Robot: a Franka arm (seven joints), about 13 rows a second.
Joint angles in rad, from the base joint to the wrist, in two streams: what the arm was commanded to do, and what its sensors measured. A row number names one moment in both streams.
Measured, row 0: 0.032, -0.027, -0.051, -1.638, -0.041, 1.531, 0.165
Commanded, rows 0 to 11: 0.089, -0.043, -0.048, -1.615, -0.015, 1.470, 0.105; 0.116, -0.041, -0.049, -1.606, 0.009, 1.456, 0.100; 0.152, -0.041, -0.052, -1.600, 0.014, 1.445, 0.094; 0.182, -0.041, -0.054, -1.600, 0.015, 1.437, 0.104; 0.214, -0.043, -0.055, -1.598, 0.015, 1.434, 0.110; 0.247, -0.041, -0.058, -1.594, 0.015, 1.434, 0.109; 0.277, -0.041, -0.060, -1.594, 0.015, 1.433, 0.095; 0.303, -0.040, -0.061, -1.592, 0.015, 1.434, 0.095; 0.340, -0.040, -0.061, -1.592, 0.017, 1.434, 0.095; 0.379, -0.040, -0.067, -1.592, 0.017, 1.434, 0.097; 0.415, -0.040, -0.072, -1.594, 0.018, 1.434, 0.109; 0.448, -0.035, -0.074, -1.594, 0.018, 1.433, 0.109
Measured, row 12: 0.382, -0.037, -0.049, -1.606, 0.003, 1.451, 0.122
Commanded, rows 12 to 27: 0.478, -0.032, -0.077, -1.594, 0.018, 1.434, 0.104; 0.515, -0.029, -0.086, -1.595, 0.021, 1.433, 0.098; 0.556, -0.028, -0.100, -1.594, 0.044, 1.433, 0.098; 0.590, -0.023, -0.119, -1.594, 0.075, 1.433, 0.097; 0.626, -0.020, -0.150, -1.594, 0.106, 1.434, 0.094; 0.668, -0.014, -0.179, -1.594, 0.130, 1.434, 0.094; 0.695, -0.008, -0.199, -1.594, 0.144, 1.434, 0.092; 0.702, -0.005, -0.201, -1.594, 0.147, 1.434, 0.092; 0.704, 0.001, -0.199, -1.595, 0.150, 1.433, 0.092; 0.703, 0.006, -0.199, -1.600, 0.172, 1.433, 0.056; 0.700, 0.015, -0.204, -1.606, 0.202, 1.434, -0.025; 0.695, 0.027, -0.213, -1.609, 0.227, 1.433, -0.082; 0.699, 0.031, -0.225, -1.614, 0.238, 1.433, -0.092; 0.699, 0.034, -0.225, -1.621, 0.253, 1.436, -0.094; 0.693, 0.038, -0.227, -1.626, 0.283, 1.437, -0.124; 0.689, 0.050, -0.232, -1.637, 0.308, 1.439, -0.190
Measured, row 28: 0.688, 0.038, -0.215, -1.626, 0.252, 1.446, -0.099
